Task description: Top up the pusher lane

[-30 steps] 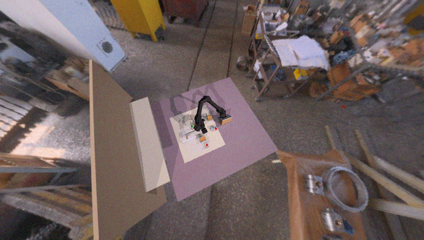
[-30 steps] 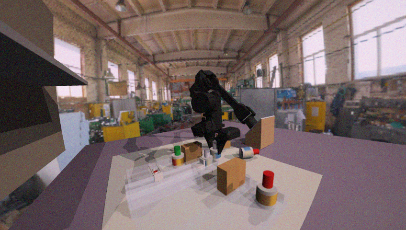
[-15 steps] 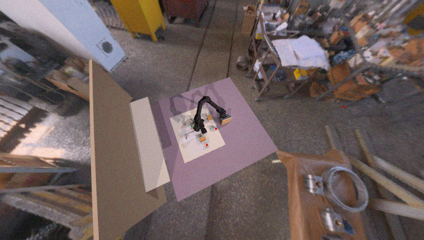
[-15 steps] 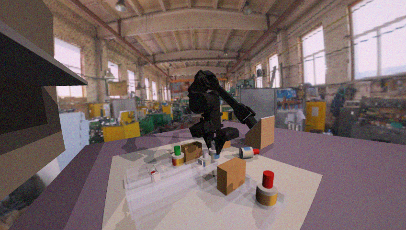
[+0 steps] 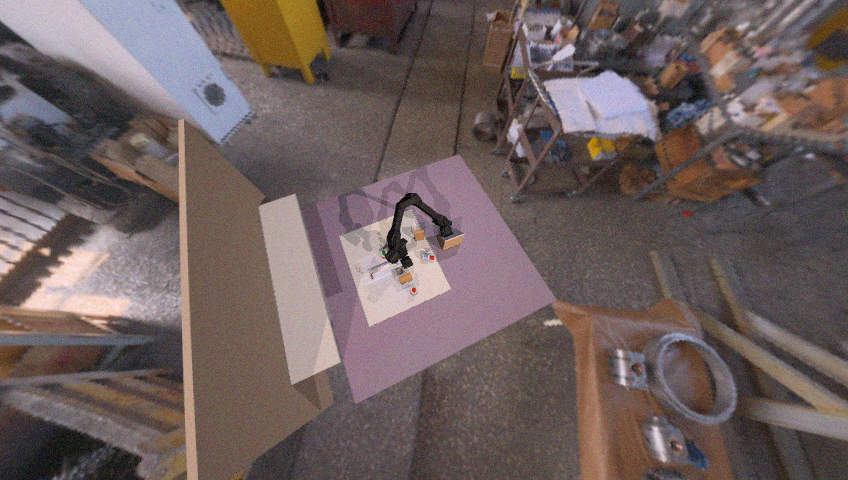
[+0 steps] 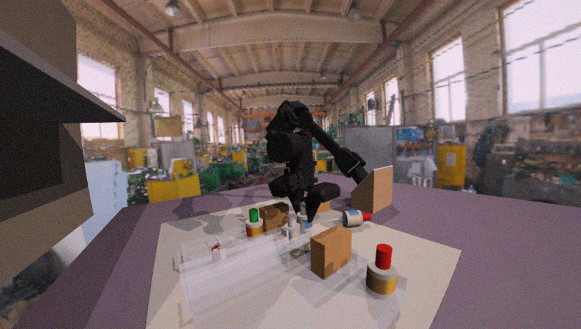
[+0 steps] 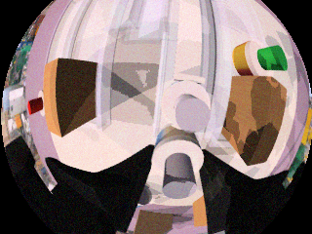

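Now: gripper tip 17 cm short of the clear sprung lane, 1 cm to the right of it and 3 cm above it. Also, from my gripper tip: red mark 23 cm ahead, 2 cm to the left, 2 cm above.
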